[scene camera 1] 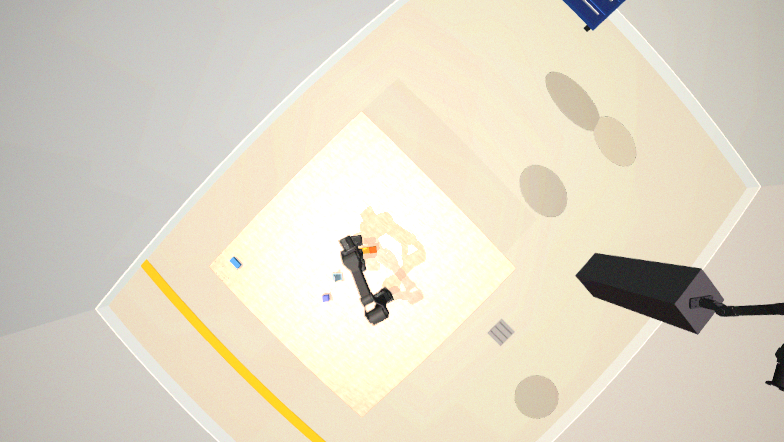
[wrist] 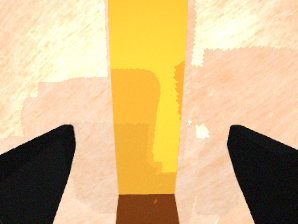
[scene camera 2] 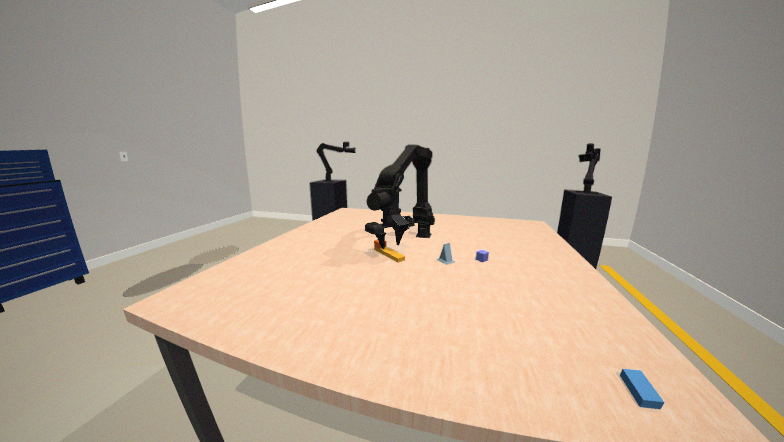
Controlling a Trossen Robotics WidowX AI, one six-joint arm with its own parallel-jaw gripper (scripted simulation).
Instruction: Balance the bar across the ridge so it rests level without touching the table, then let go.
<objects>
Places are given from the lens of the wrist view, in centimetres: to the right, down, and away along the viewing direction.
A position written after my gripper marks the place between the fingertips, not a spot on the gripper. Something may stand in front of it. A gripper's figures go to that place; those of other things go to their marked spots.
my gripper (wrist: 152, 135): 0, 1, 10
yellow bar (wrist: 147, 52): 0, -3, 10
</objects>
